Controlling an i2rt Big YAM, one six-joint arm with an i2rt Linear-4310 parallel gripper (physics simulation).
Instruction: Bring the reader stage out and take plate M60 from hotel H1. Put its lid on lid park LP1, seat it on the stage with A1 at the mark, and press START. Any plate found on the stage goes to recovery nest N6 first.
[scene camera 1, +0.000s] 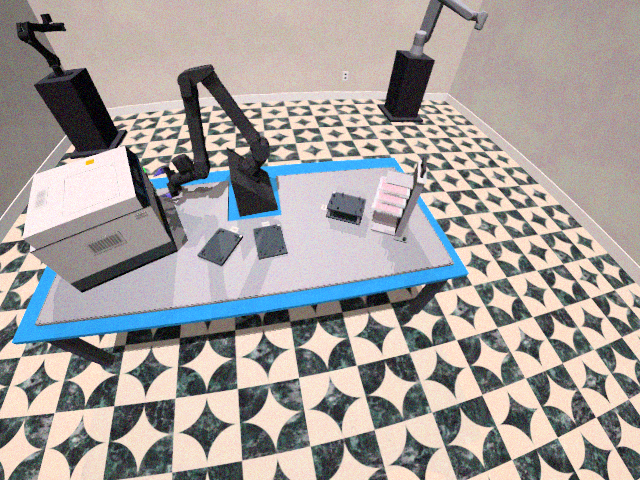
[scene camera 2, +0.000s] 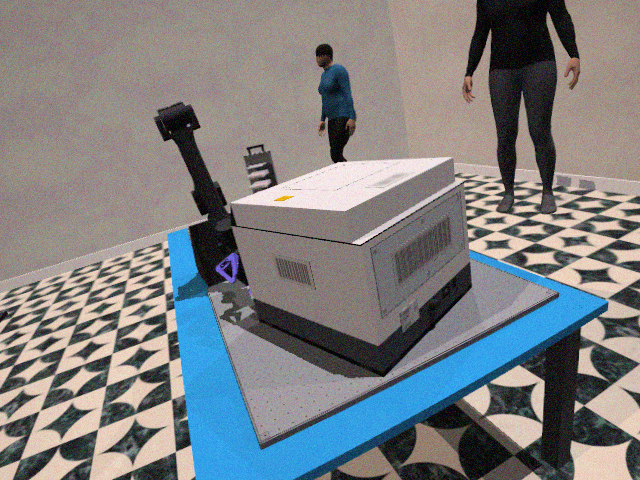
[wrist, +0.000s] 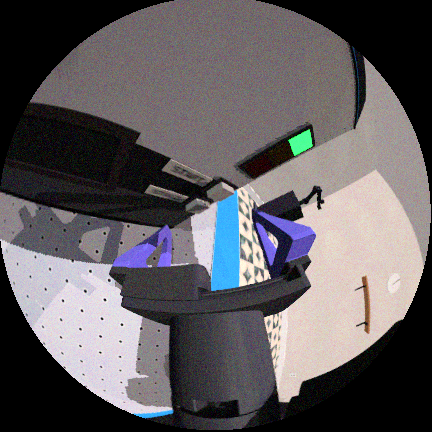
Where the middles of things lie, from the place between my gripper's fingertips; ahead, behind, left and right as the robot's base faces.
Labels:
Now: hand 25 cm short of the plate reader (scene camera 2: 346, 299), 13 cm to the left of it and 5 cm below it.

